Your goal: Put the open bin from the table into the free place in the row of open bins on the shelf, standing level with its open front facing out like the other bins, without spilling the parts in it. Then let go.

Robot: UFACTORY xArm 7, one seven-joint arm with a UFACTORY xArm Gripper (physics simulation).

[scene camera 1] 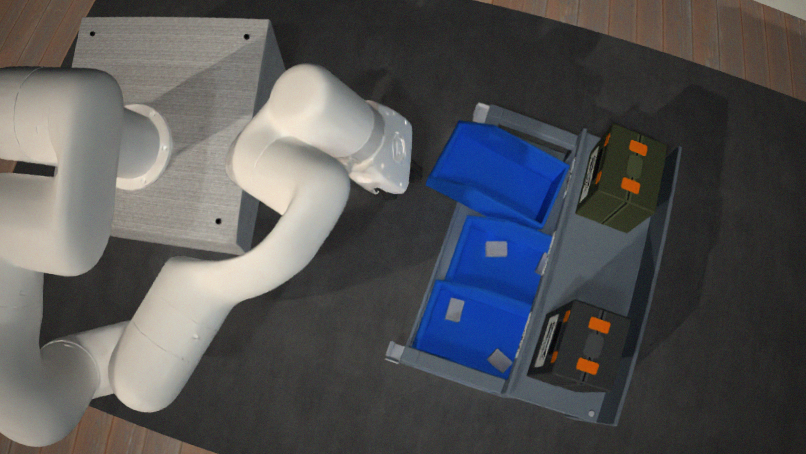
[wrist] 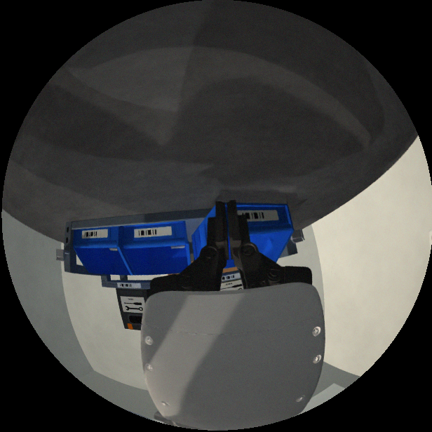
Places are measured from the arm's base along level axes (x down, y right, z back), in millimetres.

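Where they show: gripper, fingertip midpoint: [scene camera 1: 413, 174]; arm's base, origin of the base link: [scene camera 1: 134, 147].
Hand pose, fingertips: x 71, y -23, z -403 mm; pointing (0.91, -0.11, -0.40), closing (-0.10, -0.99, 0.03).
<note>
Things, the pixels of their top centre, and the offset from my fingertips. "spot": a spot on its surface instead. Level surfaces: height alone.
- blue open bin, surface spot: [scene camera 1: 498, 172] spot: dx +21, dy -26, dz -126 mm
- grey shelf, surface spot: [scene camera 1: 598, 265] spot: dx -66, dy +122, dz -256 mm
- olive box, middle of its top: [scene camera 1: 635, 166] dx -163, dy +17, dz -271 mm
- black box, middle of its top: [scene camera 1: 593, 345] dx -188, dy +241, dz -212 mm
- dark mat, its level: dx +36 mm
The blue open bin [scene camera 1: 498, 172] [wrist: 273, 238] sits askew at the far end of the grey shelf [scene camera 1: 598, 265]. It is turned out of line with the row, and one front corner sticks out past the shelf's front edge. I see no parts inside it. Two other blue bins [scene camera 1: 507, 270] [scene camera 1: 479, 332] [wrist: 155, 250] [wrist: 96, 254] stand level in the row, with small grey parts in them. My gripper [wrist: 225, 206] is shut and empty, its fingertips right at the front of the askew bin. In the scene view the fingers are hidden under the arm's wrist [scene camera 1: 389, 152].
An olive box [scene camera 1: 620, 180] and a black box [scene camera 1: 583, 347] with orange clasps stand on the shelf behind the bins. The robot's grey base block [scene camera 1: 180, 68] stands at the left. A dark mat [scene camera 1: 337, 367] covers the floor.
</note>
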